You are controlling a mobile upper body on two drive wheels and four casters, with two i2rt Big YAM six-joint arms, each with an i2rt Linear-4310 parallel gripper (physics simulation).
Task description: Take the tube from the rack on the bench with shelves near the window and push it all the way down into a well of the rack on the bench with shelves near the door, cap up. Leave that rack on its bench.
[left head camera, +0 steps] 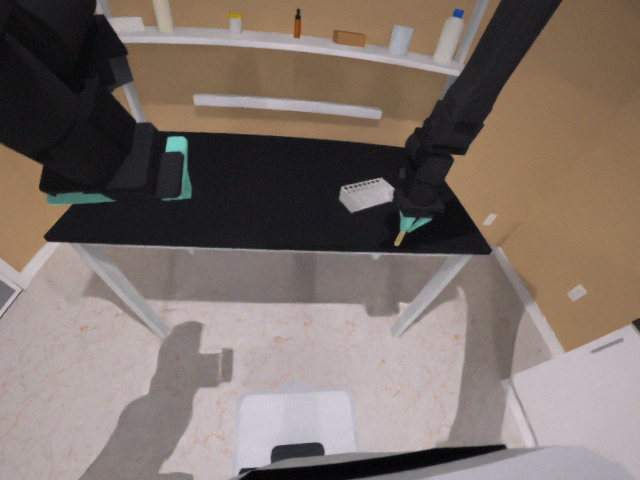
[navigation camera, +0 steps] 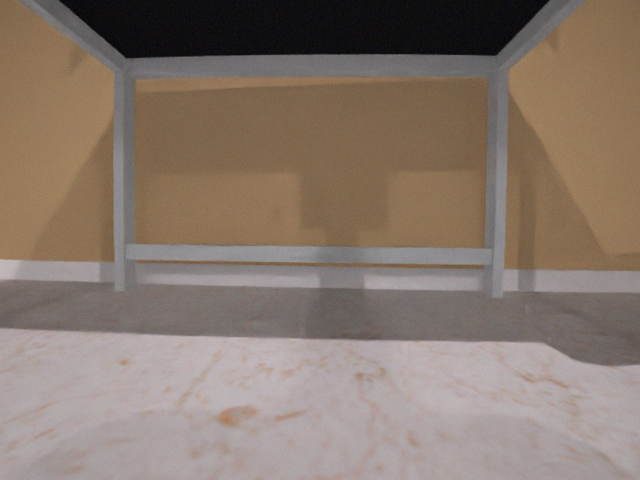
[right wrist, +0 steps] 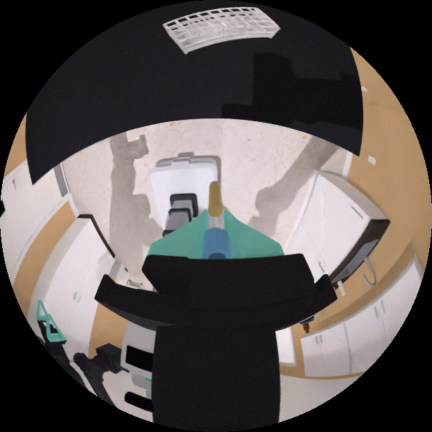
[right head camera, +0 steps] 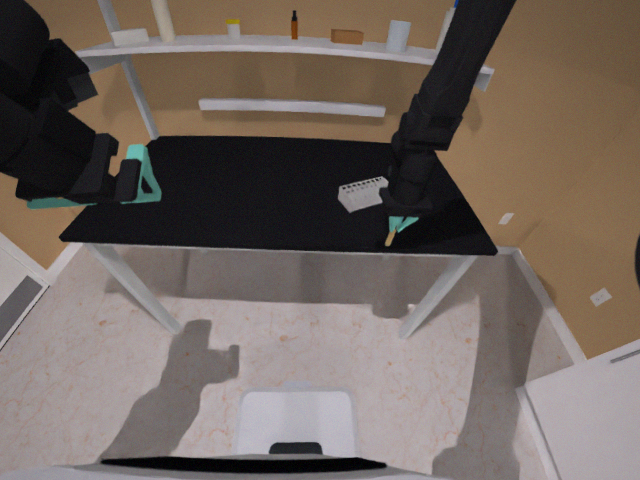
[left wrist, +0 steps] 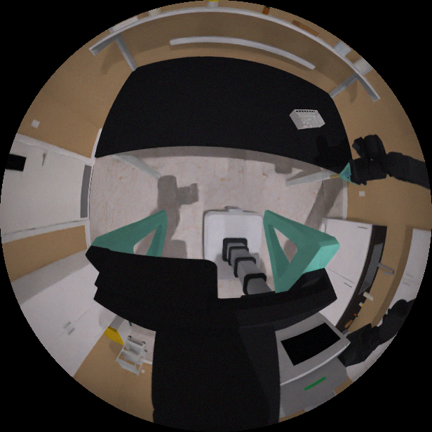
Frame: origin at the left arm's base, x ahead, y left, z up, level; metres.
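Seen in the pictures: left gripper, between the fingertips: (left head camera: 153,194) (right head camera: 127,197); right gripper, between the fingertips: (left head camera: 404,230) (right head camera: 394,230).
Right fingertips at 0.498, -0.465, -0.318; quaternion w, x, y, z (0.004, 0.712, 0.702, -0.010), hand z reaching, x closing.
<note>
Offsets run from my right fingertips to a thing's top centre, as dx, dy, dz. Level surfaces: height alone.
My right gripper (left head camera: 405,226) (right head camera: 395,225) (right wrist: 215,215) is shut on the tube {+0.004, +0.000, +0.051} (left head camera: 399,238) (right head camera: 390,238) (left wrist: 334,176) (right wrist: 215,197). The tube's blue cap (right wrist: 216,241) is between the fingers, toward the palm, and its yellow end points away, slanting down in the head views. The white rack {+0.343, -0.020, -0.120} (left head camera: 369,198) (right head camera: 361,198) (left wrist: 307,120) (right wrist: 225,35) stands on the black bench top {dz -0.178} (left head camera: 248,206) (right head camera: 248,206) (left wrist: 210,110) (right wrist: 125,85), with a row of dark wells visible. In the head views the gripper appears right of and nearer than the rack, partly covering it in the right one. My left gripper (left wrist: 214,215) is open and empty.
A shelf {dz +0.275} (left head camera: 268,43) (right head camera: 268,45) with bottles and boxes runs above the bench's far side. A low white bar (left head camera: 286,104) is behind the bench. Grey bench legs (left head camera: 121,289) (navigation camera: 124,180) stand on the floor. A white cabinet (left head camera: 578,382) is at the right.
</note>
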